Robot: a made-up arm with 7 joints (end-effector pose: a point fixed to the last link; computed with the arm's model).
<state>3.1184 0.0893 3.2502 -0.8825 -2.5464 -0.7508 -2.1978</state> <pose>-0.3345 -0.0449 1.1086 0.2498 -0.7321 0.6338 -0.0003</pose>
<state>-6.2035 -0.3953 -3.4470 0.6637 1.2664 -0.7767 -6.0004</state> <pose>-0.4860 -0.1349 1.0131 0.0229 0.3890 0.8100 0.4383</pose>
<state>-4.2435 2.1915 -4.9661 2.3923 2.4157 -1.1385 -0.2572</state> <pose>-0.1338 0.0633 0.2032 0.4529 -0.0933 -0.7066 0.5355</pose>
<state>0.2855 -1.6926 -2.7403 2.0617 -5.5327 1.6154 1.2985</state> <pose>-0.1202 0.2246 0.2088 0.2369 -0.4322 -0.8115 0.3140</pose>
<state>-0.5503 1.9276 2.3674 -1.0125 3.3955 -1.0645 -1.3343</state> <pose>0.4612 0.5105 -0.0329 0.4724 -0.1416 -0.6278 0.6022</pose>
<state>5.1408 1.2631 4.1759 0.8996 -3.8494 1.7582 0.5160</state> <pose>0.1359 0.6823 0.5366 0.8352 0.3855 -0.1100 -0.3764</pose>
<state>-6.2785 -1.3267 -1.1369 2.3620 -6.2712 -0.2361 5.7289</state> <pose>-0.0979 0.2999 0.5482 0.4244 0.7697 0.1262 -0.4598</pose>
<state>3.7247 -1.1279 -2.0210 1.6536 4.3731 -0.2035 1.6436</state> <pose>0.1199 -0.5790 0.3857 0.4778 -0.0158 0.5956 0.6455</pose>
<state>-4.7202 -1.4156 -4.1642 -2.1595 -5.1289 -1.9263 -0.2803</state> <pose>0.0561 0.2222 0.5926 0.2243 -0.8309 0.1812 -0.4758</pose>
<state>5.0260 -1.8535 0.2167 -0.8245 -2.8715 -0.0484 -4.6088</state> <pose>-0.2391 -0.5894 -0.1646 0.0857 -0.1660 -0.2067 -0.9604</pose>
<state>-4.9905 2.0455 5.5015 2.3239 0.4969 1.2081 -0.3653</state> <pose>0.0417 0.0065 0.1589 0.0631 -0.5547 0.5839 -0.5894</pose>
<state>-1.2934 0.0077 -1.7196 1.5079 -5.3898 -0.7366 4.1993</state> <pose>-0.4059 -0.0201 0.8964 0.4972 -0.5902 0.6225 -0.1306</pose>
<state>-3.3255 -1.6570 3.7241 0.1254 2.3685 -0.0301 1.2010</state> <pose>0.8772 0.1321 0.2384 0.6575 -0.2718 -0.5629 0.4206</pose>
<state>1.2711 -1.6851 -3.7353 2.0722 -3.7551 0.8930 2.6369</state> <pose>-0.2416 0.2336 -0.0559 0.3857 -0.0464 0.0782 -0.9181</pose>
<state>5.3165 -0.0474 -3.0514 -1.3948 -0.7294 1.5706 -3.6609</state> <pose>0.2386 0.1117 0.9844 0.3692 -0.6853 -0.6265 -0.0390</pose>
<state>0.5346 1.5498 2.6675 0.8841 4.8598 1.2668 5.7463</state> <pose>0.4087 -0.5529 0.5575 0.6139 -0.3124 0.5747 0.4417</pose>
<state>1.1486 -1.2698 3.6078 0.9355 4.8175 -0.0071 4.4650</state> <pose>-0.1644 0.7760 0.2621 0.4922 0.2737 -0.4141 0.7151</pose>
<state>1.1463 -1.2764 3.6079 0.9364 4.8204 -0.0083 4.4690</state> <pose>-0.1655 0.7749 0.2568 0.4894 0.2698 -0.4136 0.7187</pose>
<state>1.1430 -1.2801 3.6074 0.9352 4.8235 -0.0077 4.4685</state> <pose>-0.1684 0.7742 0.2542 0.4872 0.2692 -0.4125 0.7211</pose>
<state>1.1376 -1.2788 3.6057 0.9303 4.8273 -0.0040 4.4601</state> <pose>-0.1748 0.7741 0.2563 0.4857 0.2747 -0.4102 0.7214</pose>
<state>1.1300 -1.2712 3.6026 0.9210 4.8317 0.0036 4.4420</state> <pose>-0.1851 0.7746 0.2642 0.4853 0.2875 -0.4063 0.7189</pose>
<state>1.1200 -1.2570 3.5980 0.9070 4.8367 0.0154 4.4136</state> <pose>-0.1996 0.7754 0.2785 0.4858 0.3077 -0.4003 0.7135</pose>
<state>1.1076 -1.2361 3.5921 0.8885 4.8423 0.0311 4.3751</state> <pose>-0.2180 0.7760 0.2993 0.4869 0.3351 -0.3917 0.7051</pose>
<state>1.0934 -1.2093 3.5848 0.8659 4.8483 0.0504 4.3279</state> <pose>-0.2395 0.7757 0.3263 0.4881 0.3685 -0.3801 0.6939</pose>
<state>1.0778 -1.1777 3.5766 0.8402 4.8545 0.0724 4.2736</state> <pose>-0.2627 0.7736 0.3585 0.4889 0.4059 -0.3652 0.6804</pose>
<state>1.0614 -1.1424 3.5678 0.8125 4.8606 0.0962 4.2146</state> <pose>-0.2866 0.7692 0.3949 0.4887 0.4454 -0.3471 0.6651</pose>
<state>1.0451 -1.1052 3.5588 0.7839 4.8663 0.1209 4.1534</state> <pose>-0.3096 0.7624 0.4336 0.4874 0.4850 -0.3262 0.6487</pose>
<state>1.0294 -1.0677 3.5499 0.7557 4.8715 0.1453 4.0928</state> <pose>-0.3306 0.7534 0.4730 0.4848 0.5228 -0.3035 0.6321</pose>
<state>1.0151 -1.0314 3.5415 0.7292 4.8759 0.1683 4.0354</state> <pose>-0.3486 0.7426 0.5111 0.4813 0.5570 -0.2804 0.6160</pose>
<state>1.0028 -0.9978 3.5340 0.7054 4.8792 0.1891 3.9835</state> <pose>-0.3631 0.7312 0.5464 0.4771 0.5868 -0.2583 0.6011</pose>
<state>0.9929 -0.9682 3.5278 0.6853 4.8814 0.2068 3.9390</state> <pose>-0.3739 0.7202 0.5771 0.4730 0.6113 -0.2385 0.5880</pose>
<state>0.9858 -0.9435 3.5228 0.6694 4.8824 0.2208 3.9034</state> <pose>-0.3810 0.7105 0.6025 0.4693 0.6305 -0.2222 0.5769</pose>
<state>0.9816 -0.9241 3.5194 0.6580 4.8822 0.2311 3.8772</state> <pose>-0.3849 0.7031 0.6220 0.4666 0.6445 -0.2101 0.5681</pose>
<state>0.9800 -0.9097 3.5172 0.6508 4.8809 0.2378 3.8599</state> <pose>-0.3862 0.6981 0.6360 0.4649 0.6541 -0.2022 0.5614</pose>
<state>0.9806 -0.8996 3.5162 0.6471 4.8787 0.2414 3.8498</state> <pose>-0.3853 0.6953 0.6454 0.4644 0.6601 -0.1979 0.5562</pose>
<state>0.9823 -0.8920 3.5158 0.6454 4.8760 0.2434 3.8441</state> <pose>-0.3835 0.6938 0.6521 0.4645 0.6641 -0.1956 0.5522</pose>
